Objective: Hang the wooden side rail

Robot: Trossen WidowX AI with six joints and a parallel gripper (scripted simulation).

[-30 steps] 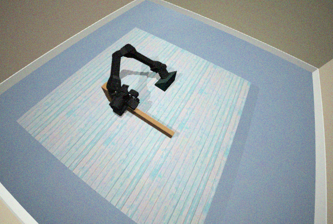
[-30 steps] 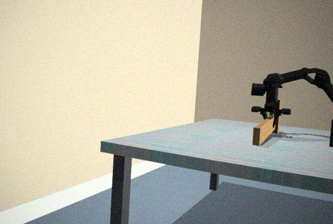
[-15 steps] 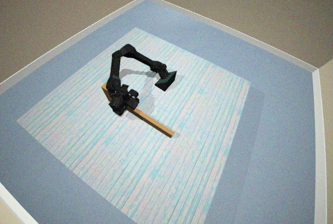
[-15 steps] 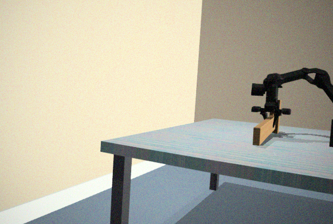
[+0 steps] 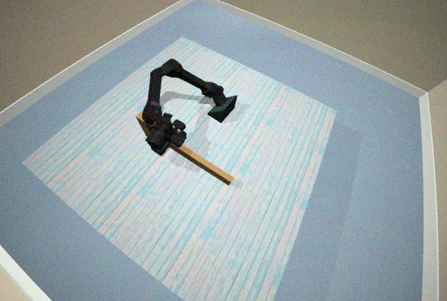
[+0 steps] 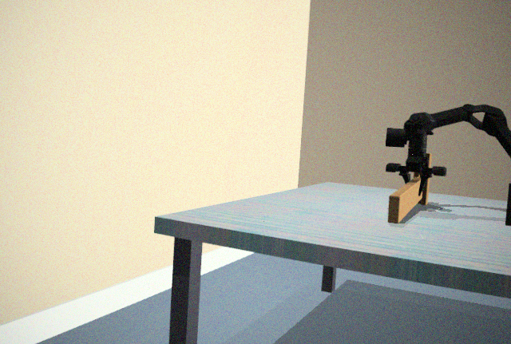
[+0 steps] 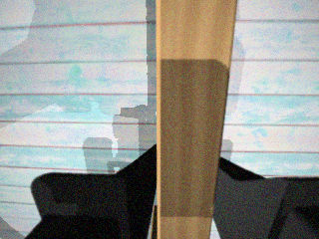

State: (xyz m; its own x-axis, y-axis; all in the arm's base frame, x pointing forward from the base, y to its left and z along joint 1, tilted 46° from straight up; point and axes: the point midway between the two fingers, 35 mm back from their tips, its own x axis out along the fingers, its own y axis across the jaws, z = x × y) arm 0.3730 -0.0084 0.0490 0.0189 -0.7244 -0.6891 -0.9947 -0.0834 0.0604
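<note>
My gripper tip is 10 mm short of the headboard post, 140 mm to the left of it and 40 mm below it.
</note>
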